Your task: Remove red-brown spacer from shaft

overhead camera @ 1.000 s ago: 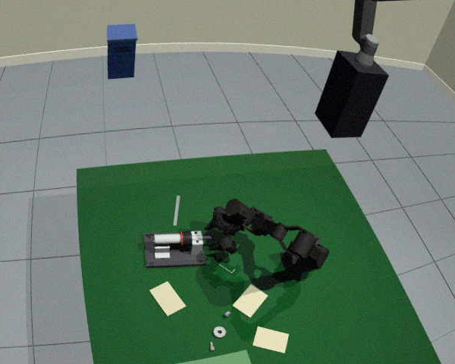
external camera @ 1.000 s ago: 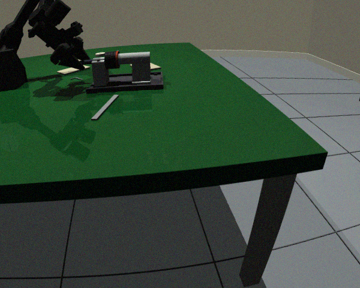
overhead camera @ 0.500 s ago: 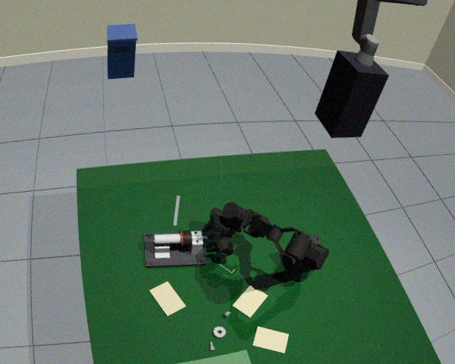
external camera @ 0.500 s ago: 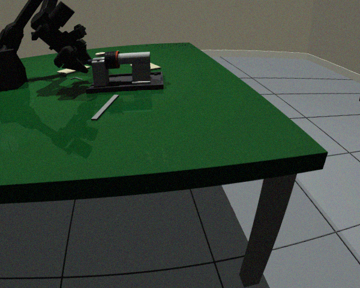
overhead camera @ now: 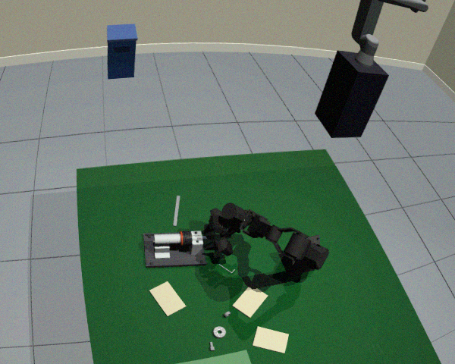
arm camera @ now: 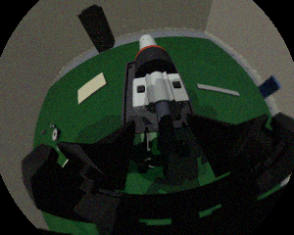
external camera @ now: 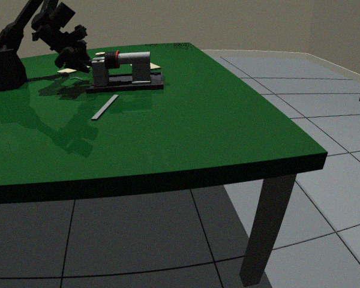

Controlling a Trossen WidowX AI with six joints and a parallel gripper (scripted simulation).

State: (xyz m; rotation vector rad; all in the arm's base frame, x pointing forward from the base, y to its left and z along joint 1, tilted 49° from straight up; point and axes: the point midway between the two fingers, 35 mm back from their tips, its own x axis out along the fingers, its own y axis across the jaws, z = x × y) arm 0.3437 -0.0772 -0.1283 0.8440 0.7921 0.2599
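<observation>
Right now the black spacer is 7 cm ahead of my gripper tip, 1 cm to the right of it and 2 cm above it. Round my gripper tip: grey bar: 6 cm ahead, 20 cm to the right, 5 cm below; then nut: 2 cm behind, 30 cm to the left, 4 cm below; then red-brown spacer: 9 cm ahead, 1 cm to the right, 2 cm above.
</observation>
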